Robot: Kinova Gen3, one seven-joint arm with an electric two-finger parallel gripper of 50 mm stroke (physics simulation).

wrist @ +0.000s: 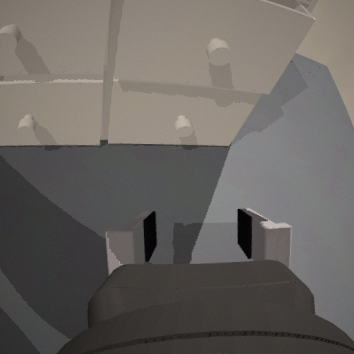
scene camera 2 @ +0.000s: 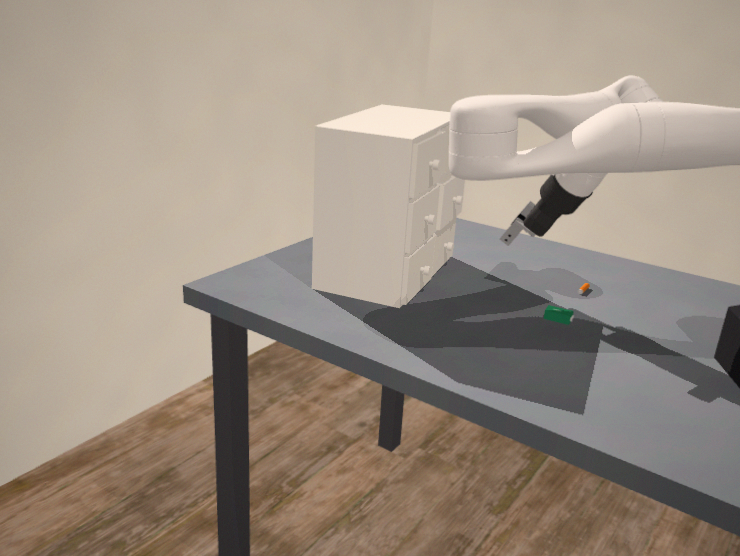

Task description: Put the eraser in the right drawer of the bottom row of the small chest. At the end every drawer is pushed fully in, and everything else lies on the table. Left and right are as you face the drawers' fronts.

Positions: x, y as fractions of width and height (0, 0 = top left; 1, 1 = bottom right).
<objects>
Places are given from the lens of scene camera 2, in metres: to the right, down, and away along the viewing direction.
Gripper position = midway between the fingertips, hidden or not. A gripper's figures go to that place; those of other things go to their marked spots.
gripper (scene camera 2: 0.69, 0.42): 0.28, -0.09, 1.35
small white chest (scene camera 2: 0.49, 0.30): -0.01, -0.20, 1.20
drawer (scene camera 2: 0.60, 0.43): 0.16, -0.08, 1.44
The marked spots on the small white chest and the drawer are 0.32 m apart.
</objects>
